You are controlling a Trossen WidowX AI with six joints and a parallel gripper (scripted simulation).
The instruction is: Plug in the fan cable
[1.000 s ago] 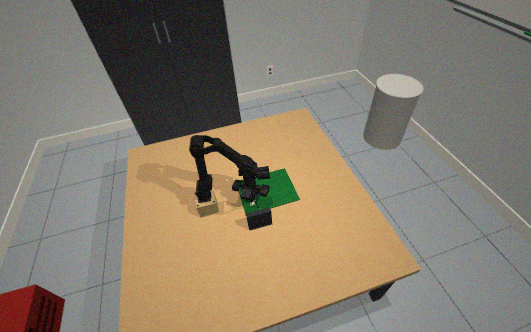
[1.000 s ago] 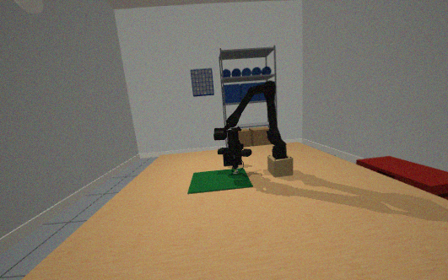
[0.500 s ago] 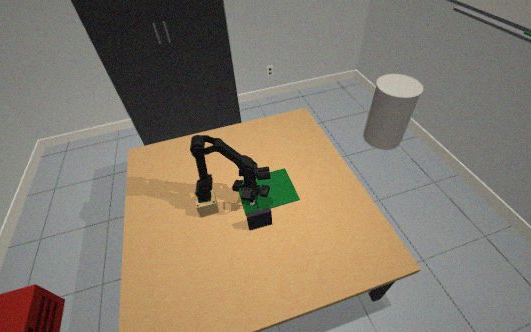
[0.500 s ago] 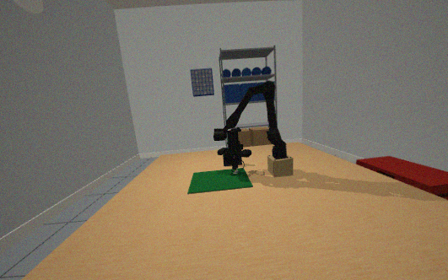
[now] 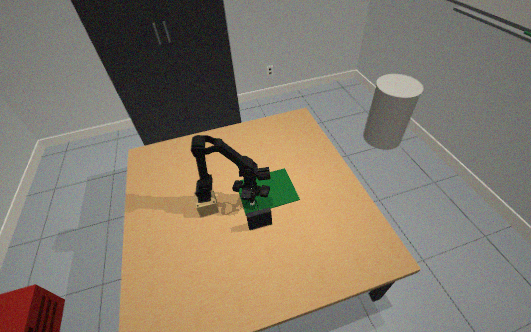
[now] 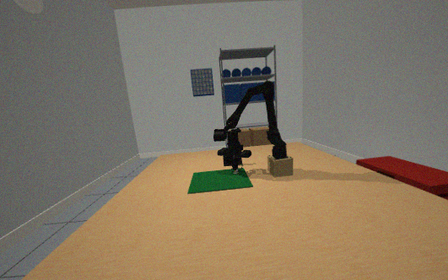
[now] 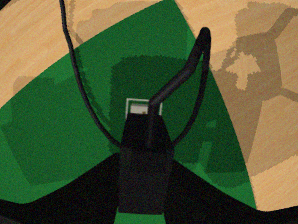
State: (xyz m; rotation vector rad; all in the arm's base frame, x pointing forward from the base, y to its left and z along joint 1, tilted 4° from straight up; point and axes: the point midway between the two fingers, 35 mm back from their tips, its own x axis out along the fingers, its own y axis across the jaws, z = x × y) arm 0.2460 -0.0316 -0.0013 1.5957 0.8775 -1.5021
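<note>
My gripper tip is now 40 mm above the fan header. Also, from my gripper tip: black fan (140 mm to the right, 20 mm above, 10 mm ahead); then green board (90 mm ahead, 60 mm to the left, 50 mm below); then black fan plug (10 mm to the right, 10 mm above).
</note>
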